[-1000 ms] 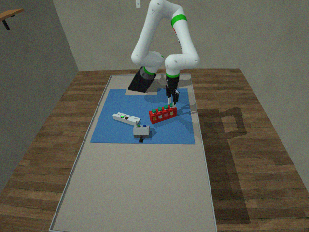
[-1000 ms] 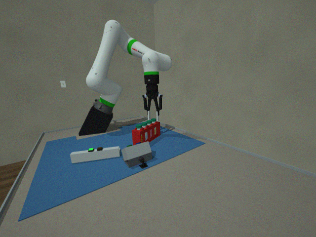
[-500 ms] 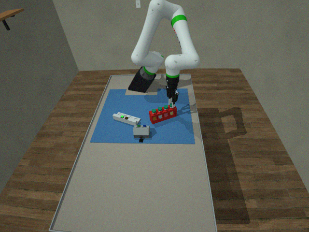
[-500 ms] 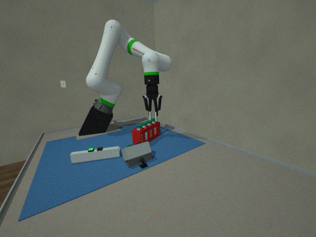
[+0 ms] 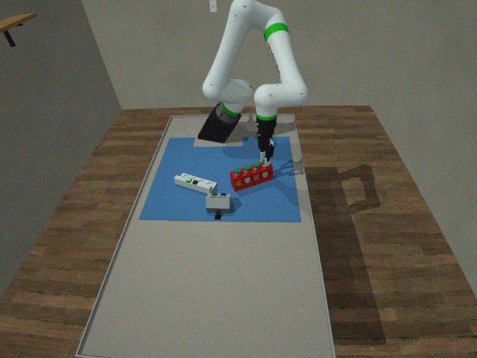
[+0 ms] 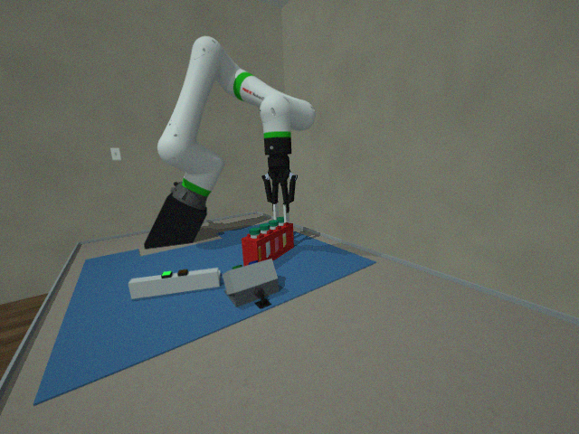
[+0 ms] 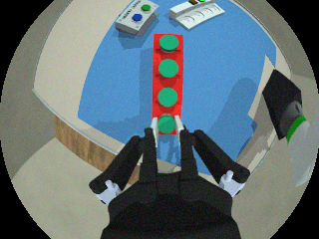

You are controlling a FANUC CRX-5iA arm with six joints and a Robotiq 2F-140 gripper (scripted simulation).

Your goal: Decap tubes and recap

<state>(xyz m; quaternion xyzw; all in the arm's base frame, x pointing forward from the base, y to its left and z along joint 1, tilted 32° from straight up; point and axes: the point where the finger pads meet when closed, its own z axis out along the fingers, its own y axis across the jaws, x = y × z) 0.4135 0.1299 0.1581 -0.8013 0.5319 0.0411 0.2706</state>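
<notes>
My hand is 27 cm to the left of the green key, 15 cm short of it and 7 cm above it. Also, from my hand: grey key desk: 25 cm to the right, 17 cm ahead, 9 cm below; then blue key: 23 cm to the right, 16 cm ahead, 7 cm below.
</notes>
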